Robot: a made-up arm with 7 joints. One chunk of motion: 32 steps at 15 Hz.
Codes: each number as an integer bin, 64 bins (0 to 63) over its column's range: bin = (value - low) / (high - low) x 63, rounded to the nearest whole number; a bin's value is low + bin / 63 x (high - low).
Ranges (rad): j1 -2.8..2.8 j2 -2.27..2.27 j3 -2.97..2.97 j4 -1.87..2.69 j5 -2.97..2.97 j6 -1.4..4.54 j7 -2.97..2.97
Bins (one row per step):
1: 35 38 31 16 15 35 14
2: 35 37 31 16 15 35 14
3: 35 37 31 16 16 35 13
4: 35 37 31 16 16 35 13
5: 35 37 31 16 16 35 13
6: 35 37 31 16 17 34 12
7: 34 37 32 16 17 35 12
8: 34 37 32 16 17 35 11
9: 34 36 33 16 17 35 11
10: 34 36 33 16 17 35 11
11: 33 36 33 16 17 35 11
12: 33 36 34 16 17 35 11
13: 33 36 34 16 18 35 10
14: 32 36 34 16 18 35 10
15: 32 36 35 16 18 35 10
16: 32 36 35 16 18 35 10
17: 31 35 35 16 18 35 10
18: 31 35 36 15 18 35 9
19: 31 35 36 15 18 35 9
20: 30 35 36 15 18 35 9
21: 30 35 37 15 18 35 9
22: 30 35 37 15 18 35 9
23: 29 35 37 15 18 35 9
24: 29 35 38 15 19 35 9
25: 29 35 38 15 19 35 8
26: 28 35 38 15 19 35 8
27: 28 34 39 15 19 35 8
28: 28 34 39 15 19 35 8
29: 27 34 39 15 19 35 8
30: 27 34 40 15 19 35 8
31: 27 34 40 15 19 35 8
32: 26 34 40 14 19 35 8
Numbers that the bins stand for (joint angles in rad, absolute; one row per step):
1: 0.3111 0.4684 -0.0471 -0.7119 -1.5557 1.9000 -1.6500
2: 0.3111 0.3963 -0.0471 -0.7119 -1.5557 1.9000 -1.6500
3: 0.3111 0.3963 -0.0471 -0.7119 -1.4614 1.9000 -1.7443
4: 0.3111 0.3963 -0.0471 -0.7119 -1.4614 1.9000 -1.7443
5: 0.3111 0.3963 -0.0471 -0.7119 -1.4614 1.9000 -1.7443
6: 0.3111 0.3963 -0.0471 -0.7119 -1.3671 1.8057 -1.8386
7: 0.2222 0.3963 0.0471 -0.7119 -1.3671 1.9000 -1.8386
8: 0.2222 0.3963 0.0471 -0.7119 -1.3671 1.9000 -1.9329
9: 0.2222 0.3243 0.1414 -0.7119 -1.3671 1.9000 -1.9329
10: 0.2222 0.3243 0.1414 -0.7119 -1.3671 1.9000 -1.9329
11: 0.1333 0.3243 0.1414 -0.7119 -1.3671 1.9000 -1.9329
12: 0.1333 0.3243 0.2357 -0.7119 -1.3671 1.9000 -1.9329
13: 0.1333 0.3243 0.2357 -0.7119 -1.2729 1.9000 -2.0271
14: 0.0444 0.3243 0.2357 -0.7119 -1.2729 1.9000 -2.0271
15: 0.0444 0.3243 0.3300 -0.7119 -1.2729 1.9000 -2.0271
16: 0.0444 0.3243 0.3300 -0.7119 -1.2729 1.9000 -2.0271
17: -0.0444 0.2522 0.3300 -0.7119 -1.2729 1.9000 -2.0271
18: -0.0444 0.2522 0.4243 -0.7843 -1.2729 1.9000 -2.1214
19: -0.0444 0.2522 0.4243 -0.7843 -1.2729 1.9000 -2.1214
20: -0.1333 0.2522 0.4243 -0.7843 -1.2729 1.9000 -2.1214
21: -0.1333 0.2522 0.5186 -0.7843 -1.2729 1.9000 -2.1214
22: -0.1333 0.2522 0.5186 -0.7843 -1.2729 1.9000 -2.1214
23: -0.2222 0.2522 0.5186 -0.7843 -1.2729 1.9000 -2.1214
24: -0.2222 0.2522 0.6129 -0.7843 -1.1786 1.9000 -2.1214
25: -0.2222 0.2522 0.6129 -0.7843 -1.1786 1.9000 -2.2157
26: -0.3111 0.2522 0.6129 -0.7843 -1.1786 1.9000 -2.2157
27: -0.3111 0.1802 0.7071 -0.7843 -1.1786 1.9000 -2.2157
28: -0.3111 0.1802 0.7071 -0.7843 -1.1786 1.9000 -2.2157
29: -0.4000 0.1802 0.7071 -0.7843 -1.1786 1.9000 -2.2157
30: -0.4000 0.1802 0.8014 -0.7843 -1.1786 1.9000 -2.2157
31: -0.4000 0.1802 0.8014 -0.7843 -1.1786 1.9000 -2.2157
32: -0.4889 0.1802 0.8014 -0.8567 -1.1786 1.9000 -2.2157

